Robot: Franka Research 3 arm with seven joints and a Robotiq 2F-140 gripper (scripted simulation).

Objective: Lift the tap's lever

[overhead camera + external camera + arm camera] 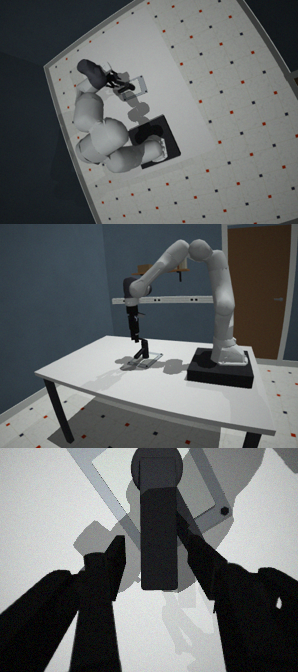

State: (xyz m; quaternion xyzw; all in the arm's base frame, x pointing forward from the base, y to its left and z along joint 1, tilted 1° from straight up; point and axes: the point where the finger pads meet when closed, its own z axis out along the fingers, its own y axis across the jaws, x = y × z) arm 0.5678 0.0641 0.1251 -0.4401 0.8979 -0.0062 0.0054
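Now: the lever 2 cm behind my hand, 2 cm to the right of it and 2 cm below it.
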